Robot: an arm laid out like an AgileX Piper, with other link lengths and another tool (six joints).
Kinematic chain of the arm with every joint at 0, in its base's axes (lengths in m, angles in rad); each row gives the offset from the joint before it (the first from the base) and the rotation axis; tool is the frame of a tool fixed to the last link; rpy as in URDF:
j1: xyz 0 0 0.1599 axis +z
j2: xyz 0 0 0 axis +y
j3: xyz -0.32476 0 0.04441 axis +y
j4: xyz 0.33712 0 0.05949 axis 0.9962 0 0.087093
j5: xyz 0 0 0 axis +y
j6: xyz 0.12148 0 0.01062 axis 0.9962 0 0.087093
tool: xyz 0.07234 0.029 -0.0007 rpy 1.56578 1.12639 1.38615
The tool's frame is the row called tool.
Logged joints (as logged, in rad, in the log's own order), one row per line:
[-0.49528, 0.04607, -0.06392, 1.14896, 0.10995, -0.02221]
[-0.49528, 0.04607, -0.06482, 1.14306, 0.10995, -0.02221]
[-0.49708, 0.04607, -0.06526, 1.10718, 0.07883, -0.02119]
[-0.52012, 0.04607, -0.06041, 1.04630, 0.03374, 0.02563]
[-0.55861, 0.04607, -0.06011, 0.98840, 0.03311, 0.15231]
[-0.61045, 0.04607, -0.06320, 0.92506, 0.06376, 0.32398]
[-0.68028, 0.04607, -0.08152, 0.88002, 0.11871, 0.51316]
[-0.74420, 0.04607, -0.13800, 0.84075, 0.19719, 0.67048]
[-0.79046, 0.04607, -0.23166, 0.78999, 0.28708, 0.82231]
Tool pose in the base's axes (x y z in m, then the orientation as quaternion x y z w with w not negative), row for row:
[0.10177, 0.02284, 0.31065, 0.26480, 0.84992, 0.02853, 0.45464]
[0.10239, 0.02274, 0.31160, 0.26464, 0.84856, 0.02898, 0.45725]
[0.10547, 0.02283, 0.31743, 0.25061, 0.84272, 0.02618, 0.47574]
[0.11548, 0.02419, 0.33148, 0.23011, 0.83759, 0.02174, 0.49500]
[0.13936, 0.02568, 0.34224, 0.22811, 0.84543, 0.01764, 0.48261]
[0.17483, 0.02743, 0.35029, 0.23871, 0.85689, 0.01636, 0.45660]
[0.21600, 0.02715, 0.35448, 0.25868, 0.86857, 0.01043, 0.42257]
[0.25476, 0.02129, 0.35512, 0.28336, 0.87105, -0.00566, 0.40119]
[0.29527, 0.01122, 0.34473, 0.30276, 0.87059, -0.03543, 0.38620]
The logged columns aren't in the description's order. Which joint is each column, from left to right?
Columns, left to right: j3, j1, j4, j5, j6, j2.
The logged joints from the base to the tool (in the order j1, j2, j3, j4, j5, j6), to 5 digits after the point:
[0.04607, -0.02221, -0.49528, -0.06392, 1.14896, 0.10995]
[0.04607, -0.02221, -0.49528, -0.06482, 1.14306, 0.10995]
[0.04607, -0.02119, -0.49708, -0.06526, 1.10718, 0.07883]
[0.04607, 0.02563, -0.52012, -0.06041, 1.04630, 0.03374]
[0.04607, 0.15231, -0.55861, -0.06011, 0.98840, 0.03311]
[0.04607, 0.32398, -0.61045, -0.06320, 0.92506, 0.06376]
[0.04607, 0.51316, -0.68028, -0.08152, 0.88002, 0.11871]
[0.04607, 0.67048, -0.74420, -0.13800, 0.84075, 0.19719]
[0.04607, 0.82231, -0.79046, -0.23166, 0.78999, 0.28708]

